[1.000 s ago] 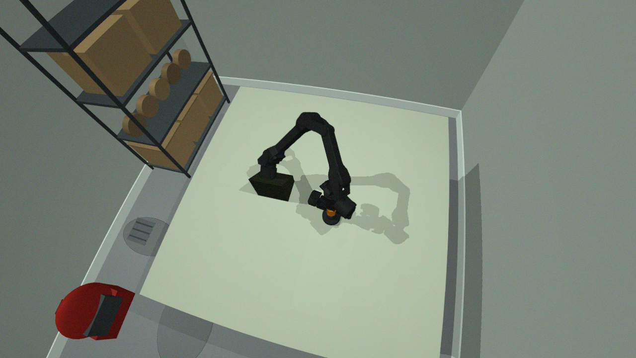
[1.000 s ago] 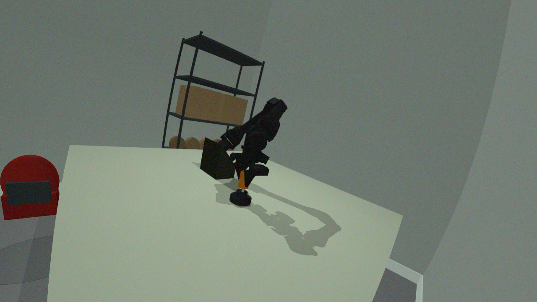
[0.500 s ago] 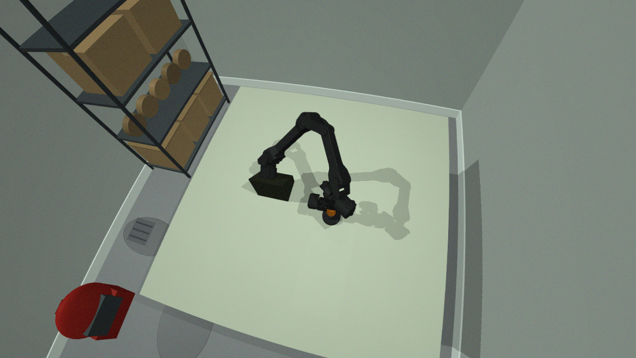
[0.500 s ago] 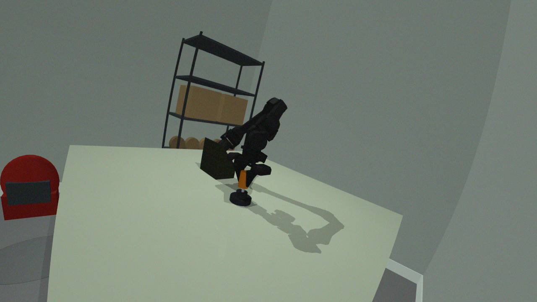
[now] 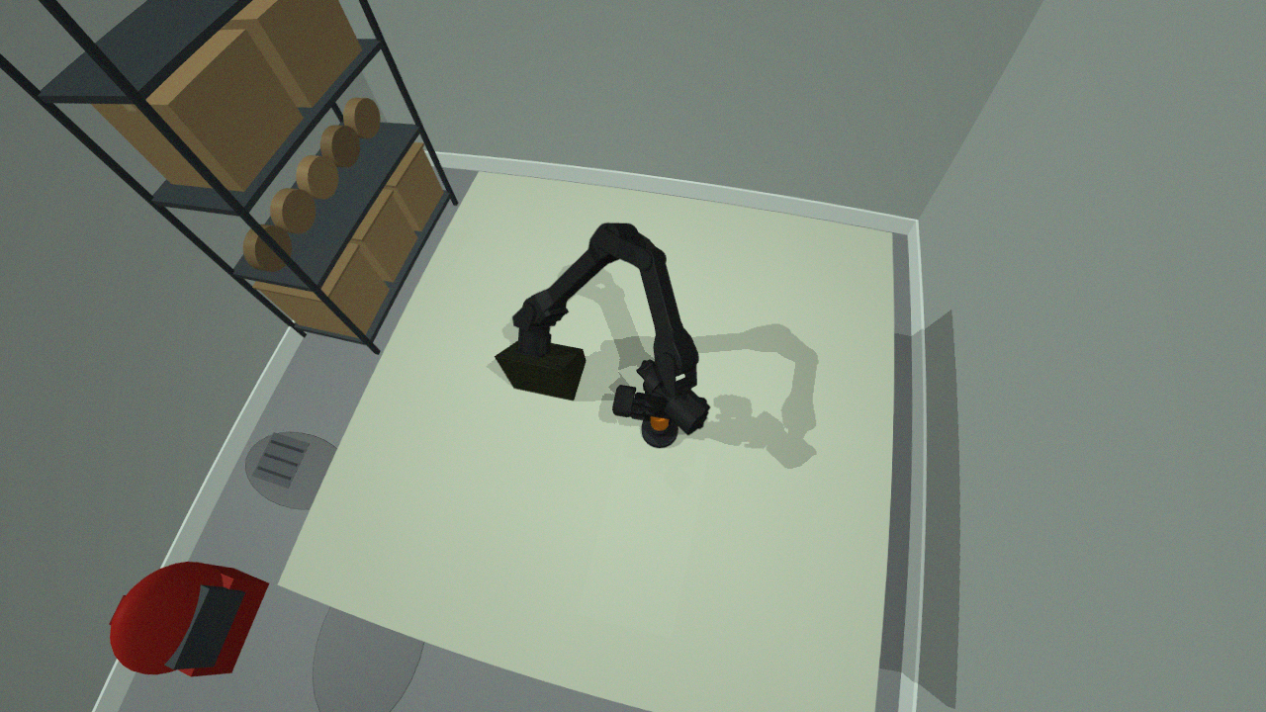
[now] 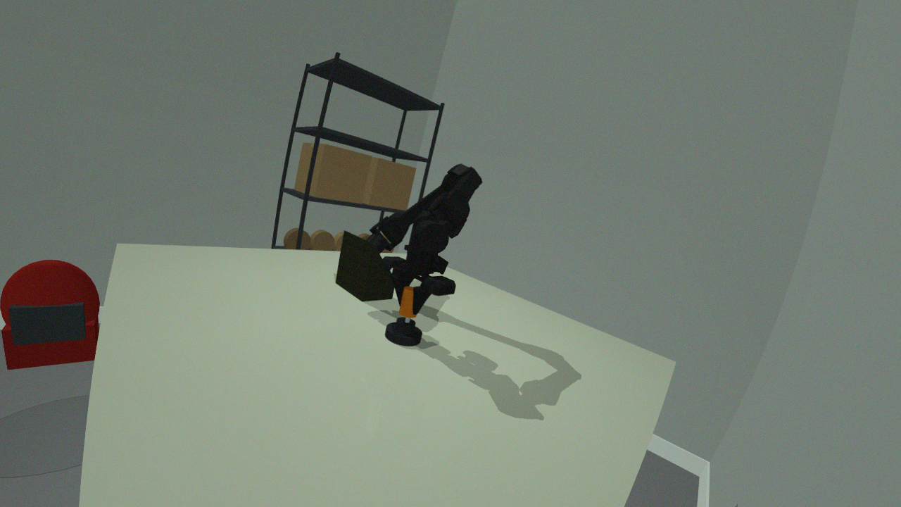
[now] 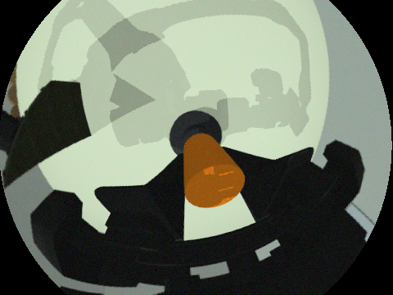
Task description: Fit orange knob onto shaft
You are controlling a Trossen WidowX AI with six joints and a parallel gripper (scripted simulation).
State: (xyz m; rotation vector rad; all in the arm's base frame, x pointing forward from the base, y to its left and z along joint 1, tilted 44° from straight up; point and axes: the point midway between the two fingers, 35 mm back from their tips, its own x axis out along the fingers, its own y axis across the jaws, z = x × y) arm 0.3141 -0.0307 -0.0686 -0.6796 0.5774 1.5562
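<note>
My gripper tip is 4 cm above the round black pedestal. From my gripper tip the other things lie so: orange knob (3 cm above).
</note>
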